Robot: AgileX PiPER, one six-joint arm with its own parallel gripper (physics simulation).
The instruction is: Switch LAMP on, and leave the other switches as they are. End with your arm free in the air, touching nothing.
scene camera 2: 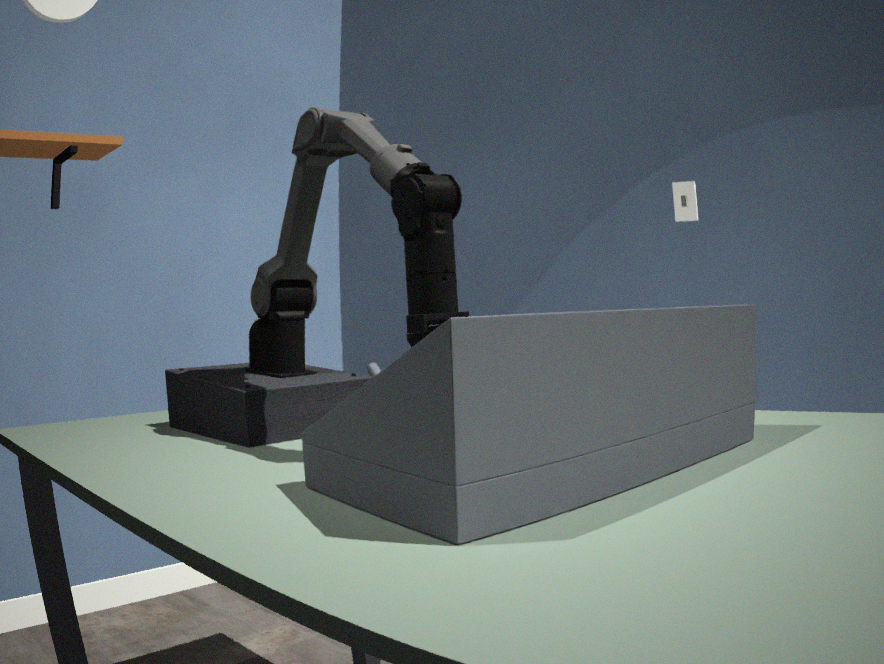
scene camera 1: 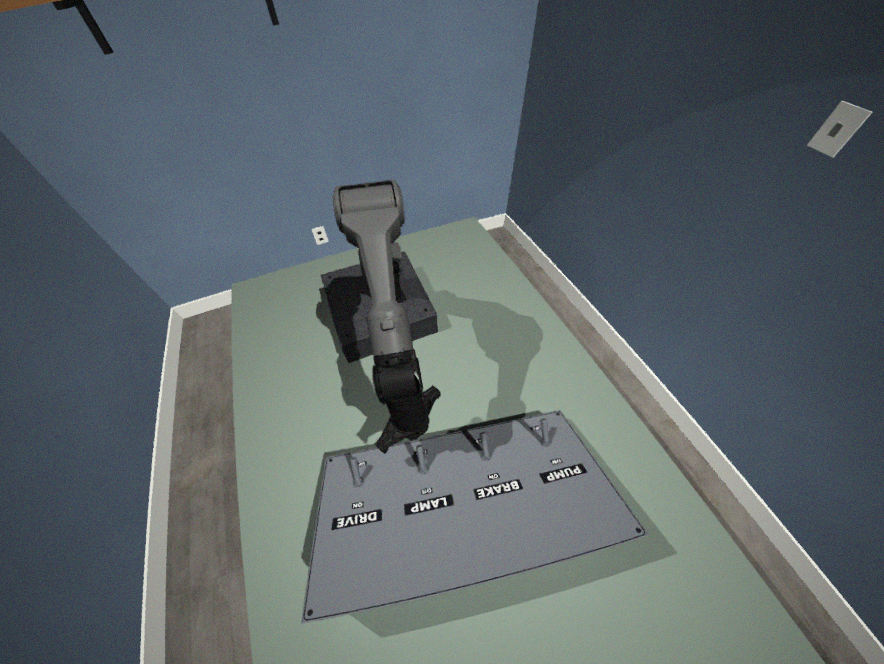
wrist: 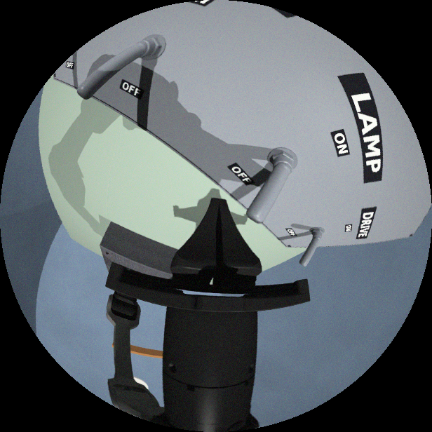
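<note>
The LAMP lever is a grey rod on the sloped grey panel. In the wrist view it leans to the OFF side, away from the ON label. My gripper is shut and empty, beside the lever's free end on the robot-base side, with a visible gap between them in the wrist view. In scene camera 2 the panel hides the fingertips.
The DRIVE lever and BRAKE lever stand either side of LAMP, leaning to OFF. The PUMP lever is farther along. The dark base block stands behind the panel.
</note>
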